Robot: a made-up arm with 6 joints. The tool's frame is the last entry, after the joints. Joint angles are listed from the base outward. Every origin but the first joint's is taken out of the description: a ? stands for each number. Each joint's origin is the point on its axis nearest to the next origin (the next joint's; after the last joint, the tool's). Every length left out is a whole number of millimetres.
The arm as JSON. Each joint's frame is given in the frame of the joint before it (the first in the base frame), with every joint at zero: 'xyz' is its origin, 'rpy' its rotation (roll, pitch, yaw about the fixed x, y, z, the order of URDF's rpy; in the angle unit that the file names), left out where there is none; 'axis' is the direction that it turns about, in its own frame. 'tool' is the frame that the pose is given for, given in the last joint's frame.
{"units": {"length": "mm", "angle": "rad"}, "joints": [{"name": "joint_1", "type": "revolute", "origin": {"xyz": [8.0, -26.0, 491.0], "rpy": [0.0, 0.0, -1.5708]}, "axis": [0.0, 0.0, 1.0]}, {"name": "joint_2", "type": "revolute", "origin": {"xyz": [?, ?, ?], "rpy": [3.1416, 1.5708, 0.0]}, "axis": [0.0, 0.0, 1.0]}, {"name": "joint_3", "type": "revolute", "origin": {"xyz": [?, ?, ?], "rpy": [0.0, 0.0, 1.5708]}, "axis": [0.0, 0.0, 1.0]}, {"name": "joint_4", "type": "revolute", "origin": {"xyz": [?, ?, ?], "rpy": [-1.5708, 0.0, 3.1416]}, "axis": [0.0, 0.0, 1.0]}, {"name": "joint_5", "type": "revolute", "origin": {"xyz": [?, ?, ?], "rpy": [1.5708, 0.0, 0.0]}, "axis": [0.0, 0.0, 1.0]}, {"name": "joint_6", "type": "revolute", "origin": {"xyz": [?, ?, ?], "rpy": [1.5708, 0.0, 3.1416]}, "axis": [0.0, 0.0, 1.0]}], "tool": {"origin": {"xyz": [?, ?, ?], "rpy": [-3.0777, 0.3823, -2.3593]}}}
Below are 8 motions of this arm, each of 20 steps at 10 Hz.
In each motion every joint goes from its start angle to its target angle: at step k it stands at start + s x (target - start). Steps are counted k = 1, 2, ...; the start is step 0. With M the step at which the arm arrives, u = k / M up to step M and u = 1 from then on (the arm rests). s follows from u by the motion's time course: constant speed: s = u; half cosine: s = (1 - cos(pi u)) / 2; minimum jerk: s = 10 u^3 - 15 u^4 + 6 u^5.
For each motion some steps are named. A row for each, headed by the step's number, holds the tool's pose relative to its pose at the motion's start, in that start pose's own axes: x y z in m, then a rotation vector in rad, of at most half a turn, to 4 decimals.
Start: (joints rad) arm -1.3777 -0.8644 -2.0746 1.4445 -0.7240 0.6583
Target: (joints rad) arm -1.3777 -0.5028 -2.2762 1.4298 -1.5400 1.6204
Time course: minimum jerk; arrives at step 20
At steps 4, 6, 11, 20:
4: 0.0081 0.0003 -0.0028 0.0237 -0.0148 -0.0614
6: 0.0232 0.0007 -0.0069 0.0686 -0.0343 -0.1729
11: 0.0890 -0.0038 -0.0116 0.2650 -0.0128 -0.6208
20: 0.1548 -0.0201 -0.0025 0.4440 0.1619 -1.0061

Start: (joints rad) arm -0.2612 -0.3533 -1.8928 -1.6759 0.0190 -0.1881
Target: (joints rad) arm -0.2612 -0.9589 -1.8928 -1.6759 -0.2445 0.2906
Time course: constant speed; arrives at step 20
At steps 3, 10, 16, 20:
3: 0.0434 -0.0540 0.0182 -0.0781 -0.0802 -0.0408
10: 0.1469 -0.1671 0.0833 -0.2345 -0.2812 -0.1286
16: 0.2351 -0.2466 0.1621 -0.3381 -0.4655 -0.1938
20: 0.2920 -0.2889 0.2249 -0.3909 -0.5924 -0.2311

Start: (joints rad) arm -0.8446 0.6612 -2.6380 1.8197 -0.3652 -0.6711
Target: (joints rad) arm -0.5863 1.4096 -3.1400 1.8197 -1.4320 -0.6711
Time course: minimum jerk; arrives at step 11
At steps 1, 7, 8, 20:
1: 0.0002 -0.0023 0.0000 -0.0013 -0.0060 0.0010
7: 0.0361 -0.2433 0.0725 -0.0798 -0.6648 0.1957
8: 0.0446 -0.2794 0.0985 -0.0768 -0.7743 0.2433
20: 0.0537 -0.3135 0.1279 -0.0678 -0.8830 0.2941

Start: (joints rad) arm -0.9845 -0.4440 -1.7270 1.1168 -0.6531 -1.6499
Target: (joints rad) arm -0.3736 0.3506 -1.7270 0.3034 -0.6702 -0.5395
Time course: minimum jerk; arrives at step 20
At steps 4, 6, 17, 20:
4: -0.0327 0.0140 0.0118 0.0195 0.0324 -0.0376
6: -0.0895 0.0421 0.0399 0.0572 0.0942 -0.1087
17: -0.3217 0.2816 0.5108 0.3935 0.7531 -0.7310
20: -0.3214 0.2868 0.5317 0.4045 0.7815 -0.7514

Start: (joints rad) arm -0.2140 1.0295 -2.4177 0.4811 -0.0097 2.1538
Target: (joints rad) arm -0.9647 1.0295 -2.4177 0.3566 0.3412 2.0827
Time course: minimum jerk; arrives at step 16
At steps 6, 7, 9, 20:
6: -0.0287 0.1642 0.0086 0.1667 -0.0476 -0.0543
7: -0.0347 0.2295 0.0199 0.2306 -0.0691 -0.0802
9: -0.0370 0.3666 0.0583 0.3622 -0.1191 -0.1444
20: -0.0083 0.5781 0.1628 0.5631 -0.2119 -0.2775

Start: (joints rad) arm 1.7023 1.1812 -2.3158 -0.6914 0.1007 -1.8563
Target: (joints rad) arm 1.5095 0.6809 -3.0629 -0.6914 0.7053 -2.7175
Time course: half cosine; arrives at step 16
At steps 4, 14, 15, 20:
4: -0.0335 -0.1049 0.0728 -0.0460 0.1145 0.1156
14: -0.0276 -0.4278 0.7051 -0.1286 0.8479 0.4998
15: -0.0205 -0.4292 0.7294 -0.1272 0.8734 0.5054
20: -0.0181 -0.4295 0.7376 -0.1266 0.8819 0.5072

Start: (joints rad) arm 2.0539 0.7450 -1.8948 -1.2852 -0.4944 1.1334
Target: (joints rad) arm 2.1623 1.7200 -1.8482 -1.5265 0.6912 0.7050
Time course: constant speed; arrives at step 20
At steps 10, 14, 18, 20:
10: -0.3061 -0.2895 0.1214 -0.6126 0.4022 0.4929
14: -0.4032 -0.3797 0.2369 -0.7822 0.6211 0.7394
18: -0.4737 -0.4480 0.3775 -0.9006 0.8618 1.0072
20: -0.4976 -0.4731 0.4536 -0.9391 0.9875 1.1478

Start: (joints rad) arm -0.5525 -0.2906 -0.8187 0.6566 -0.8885 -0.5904
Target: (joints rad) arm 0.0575 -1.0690 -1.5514 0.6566 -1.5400 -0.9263
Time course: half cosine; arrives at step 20
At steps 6, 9, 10, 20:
6: 0.1368 0.1530 -0.0204 0.1706 -0.2851 -0.2051
9: 0.3212 0.2564 -0.0058 0.2489 -0.5916 -0.4475
10: 0.3939 0.2754 0.0055 0.2496 -0.7017 -0.5404
20: 0.8225 0.1463 0.0948 -0.1221 -1.3129 -1.1398

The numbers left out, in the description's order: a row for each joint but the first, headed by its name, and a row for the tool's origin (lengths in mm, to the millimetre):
joint_2: -7.0 -28.0 0.0
joint_3: -218.0 -48.0 0.0
joint_4: -140.0 -522.0 0.0
joint_5: -15.0 -38.0 0.0
joint_6: 70.0 106.0 0.0
tool: 7.0 20.0 0.0

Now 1 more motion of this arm.
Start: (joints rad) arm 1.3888 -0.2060 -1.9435 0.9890 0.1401 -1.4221
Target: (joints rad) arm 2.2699 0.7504 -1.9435 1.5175 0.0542 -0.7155
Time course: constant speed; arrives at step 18
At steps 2, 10, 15, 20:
2: -0.0949 0.0114 -0.0085 -0.0330 0.1027 -0.2000
10: -0.4595 0.1720 0.0862 -0.2582 0.6033 -0.8420
15: -0.6284 0.3182 0.2570 -0.4769 0.9622 -1.0698
20: -0.6963 0.3992 0.3951 -0.6337 1.1758 -1.1252

